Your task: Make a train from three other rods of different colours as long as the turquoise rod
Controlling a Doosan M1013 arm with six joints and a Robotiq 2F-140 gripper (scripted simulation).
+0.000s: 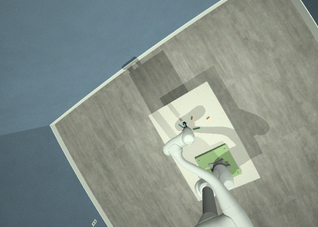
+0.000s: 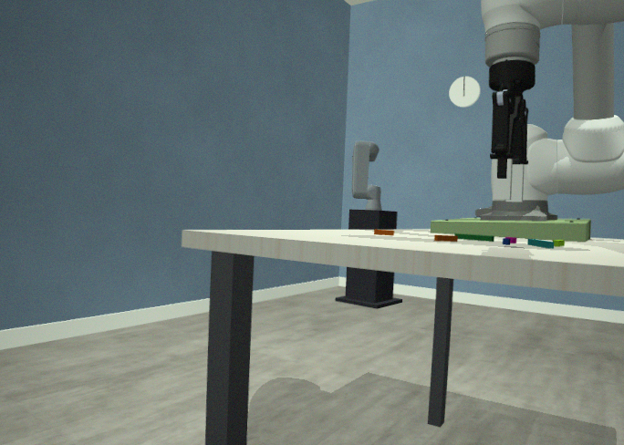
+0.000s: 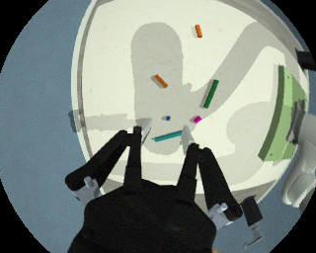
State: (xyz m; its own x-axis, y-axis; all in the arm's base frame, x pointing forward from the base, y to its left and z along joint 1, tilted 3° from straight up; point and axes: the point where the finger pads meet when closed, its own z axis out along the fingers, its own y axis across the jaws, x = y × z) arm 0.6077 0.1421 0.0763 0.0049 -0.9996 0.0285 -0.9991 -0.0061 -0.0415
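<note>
The small blue rod is 100 mm below my hand. The rest, counted from my hand: magenta rod 80 mm behind, 20 mm to the right, 100 mm below; lime rod 90 mm behind, 70 mm to the left, 100 mm below; turquoise rod 20 mm behind, 50 mm to the left, 100 mm below.
</note>
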